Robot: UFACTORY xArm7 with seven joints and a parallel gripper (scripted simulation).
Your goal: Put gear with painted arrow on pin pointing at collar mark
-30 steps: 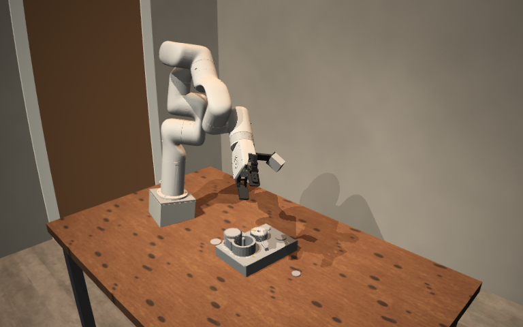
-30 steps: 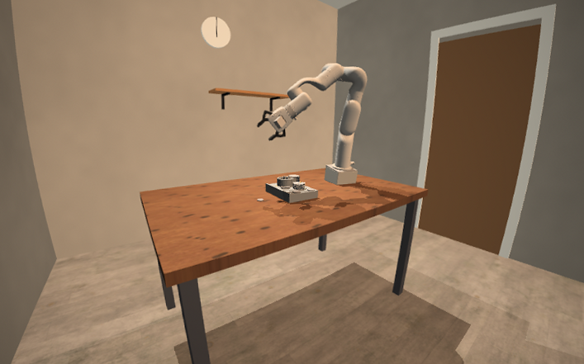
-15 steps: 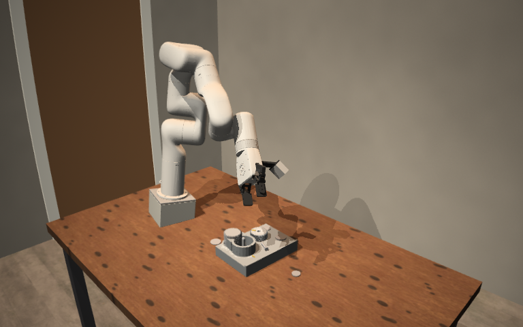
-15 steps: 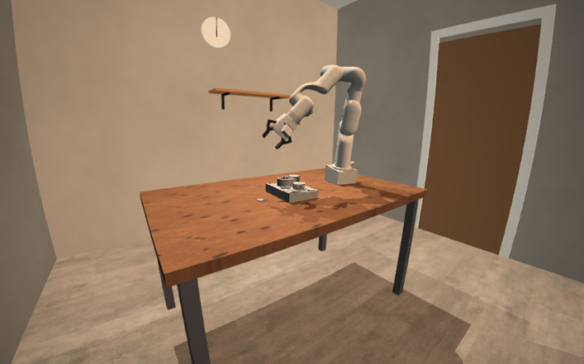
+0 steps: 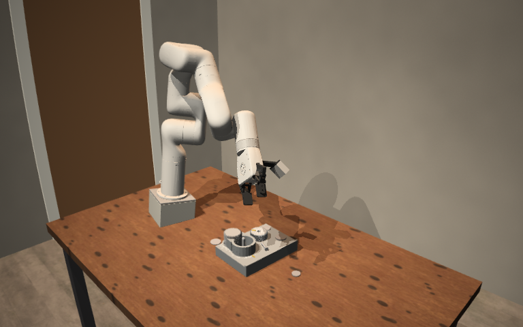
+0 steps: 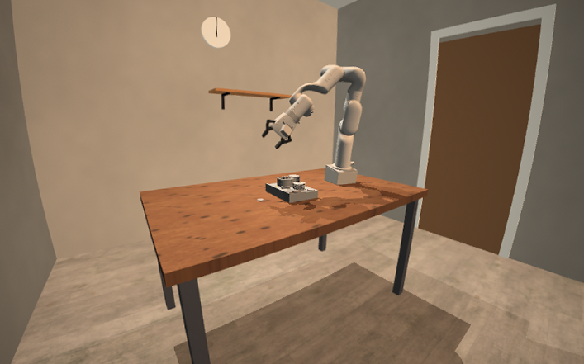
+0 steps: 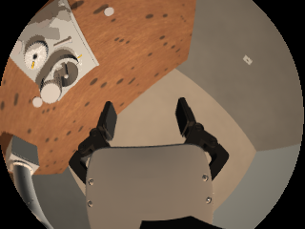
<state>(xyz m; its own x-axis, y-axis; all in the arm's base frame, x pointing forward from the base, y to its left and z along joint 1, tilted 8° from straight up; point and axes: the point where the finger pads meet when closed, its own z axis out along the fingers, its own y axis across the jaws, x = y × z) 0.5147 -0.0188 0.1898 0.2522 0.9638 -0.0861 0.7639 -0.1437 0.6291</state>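
The gear is 220 mm below my hand, 110 mm to the left of it and 110 mm behind it. Round my hand: flat disc (230 mm below, 170 mm to the left, 50 mm behind); then short peg (230 mm below, 80 mm to the left, 40 mm behind).
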